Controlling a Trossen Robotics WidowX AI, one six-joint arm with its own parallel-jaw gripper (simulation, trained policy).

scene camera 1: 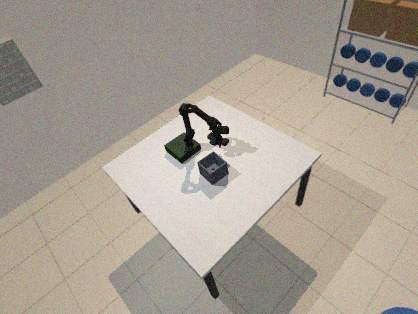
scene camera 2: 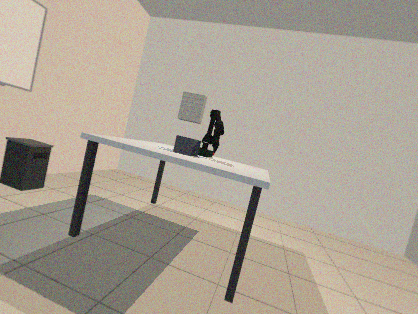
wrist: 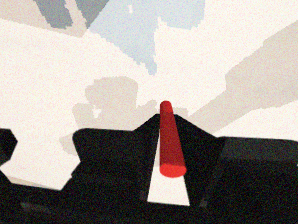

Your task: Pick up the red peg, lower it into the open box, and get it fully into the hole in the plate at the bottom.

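Note:
I can see a red peg in the pictures, and my gripper shows there as well.

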